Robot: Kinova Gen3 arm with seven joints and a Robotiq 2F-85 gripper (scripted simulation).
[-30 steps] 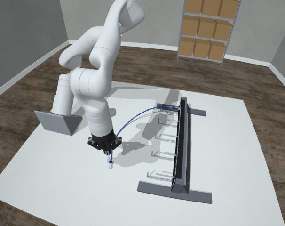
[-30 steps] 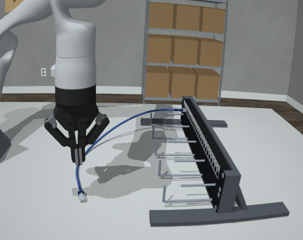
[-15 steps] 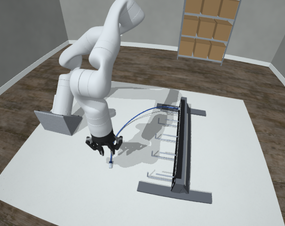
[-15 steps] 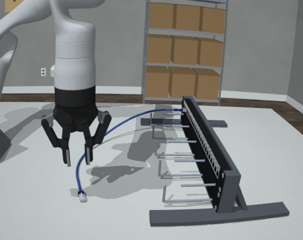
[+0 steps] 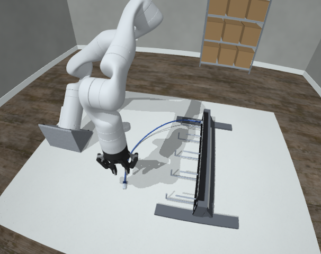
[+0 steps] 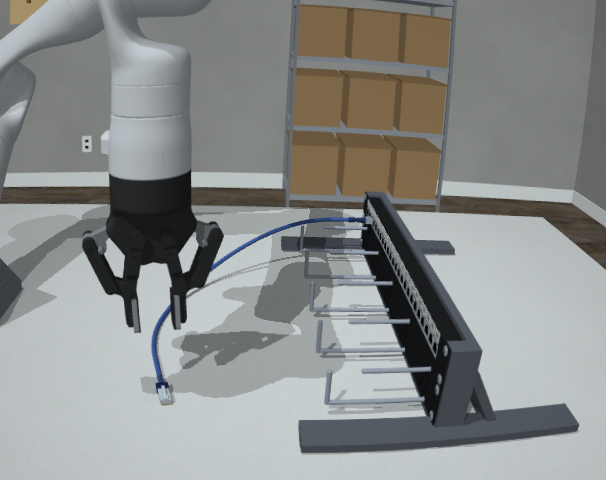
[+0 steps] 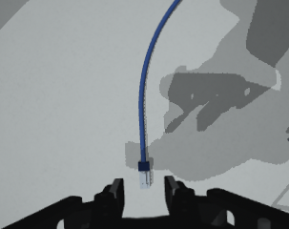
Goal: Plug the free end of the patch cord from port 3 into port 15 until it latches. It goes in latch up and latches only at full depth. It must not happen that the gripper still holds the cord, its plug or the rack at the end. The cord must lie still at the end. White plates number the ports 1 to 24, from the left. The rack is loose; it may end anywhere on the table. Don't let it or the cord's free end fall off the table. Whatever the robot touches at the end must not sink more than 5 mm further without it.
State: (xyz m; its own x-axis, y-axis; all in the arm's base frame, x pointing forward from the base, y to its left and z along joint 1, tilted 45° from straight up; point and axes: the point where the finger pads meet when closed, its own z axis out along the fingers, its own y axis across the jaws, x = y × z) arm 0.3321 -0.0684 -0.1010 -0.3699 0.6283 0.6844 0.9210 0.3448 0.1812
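The plug is 90 mm below my hand, 10 mm to the right of it and 10 mm ahead of it.
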